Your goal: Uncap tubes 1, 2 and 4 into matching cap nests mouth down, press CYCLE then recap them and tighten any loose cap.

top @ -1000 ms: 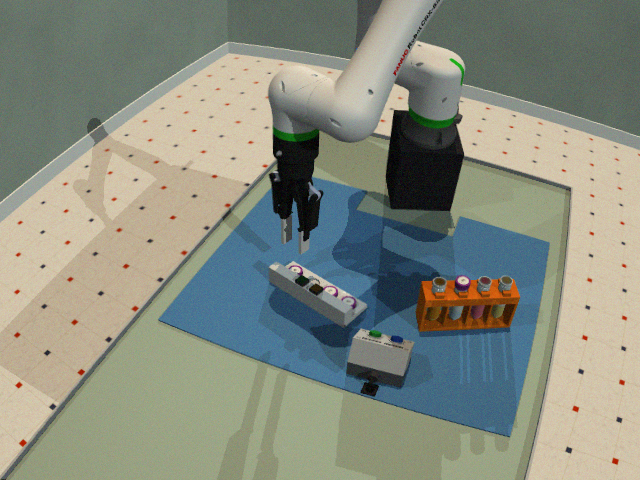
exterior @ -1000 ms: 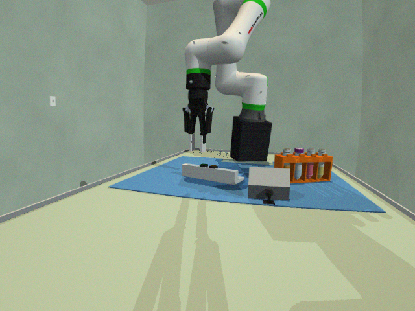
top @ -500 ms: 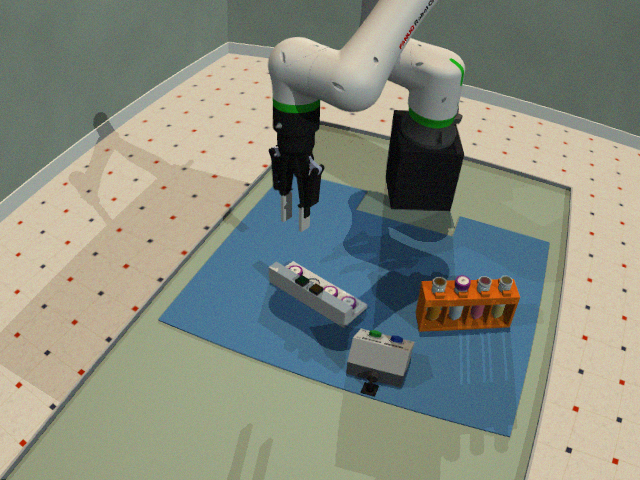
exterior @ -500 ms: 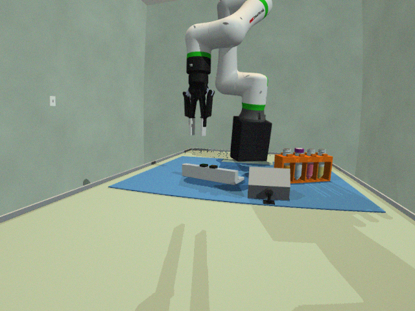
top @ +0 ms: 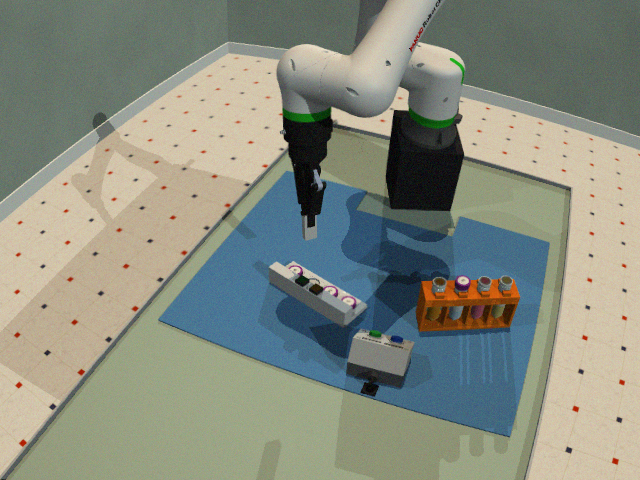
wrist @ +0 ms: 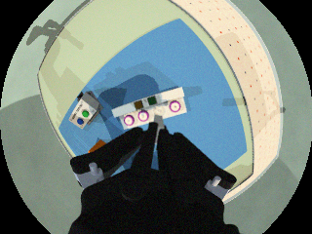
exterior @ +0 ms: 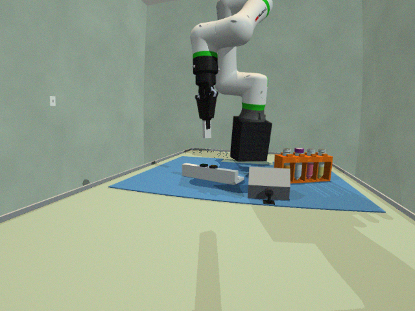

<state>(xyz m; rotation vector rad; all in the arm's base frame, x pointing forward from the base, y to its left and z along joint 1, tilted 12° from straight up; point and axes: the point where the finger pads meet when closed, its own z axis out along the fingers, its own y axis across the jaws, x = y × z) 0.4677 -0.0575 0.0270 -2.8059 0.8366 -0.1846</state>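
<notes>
Right now my hand is 27 cm to the right of the blue key, 11 cm above it and 8 cm short of it. The rest, counted from my hand: green key 23 cm to the left, 11 cm below, 9 cm ahead; then small grey desk 25 cm to the left, 13 cm below, 11 cm ahead.
</notes>
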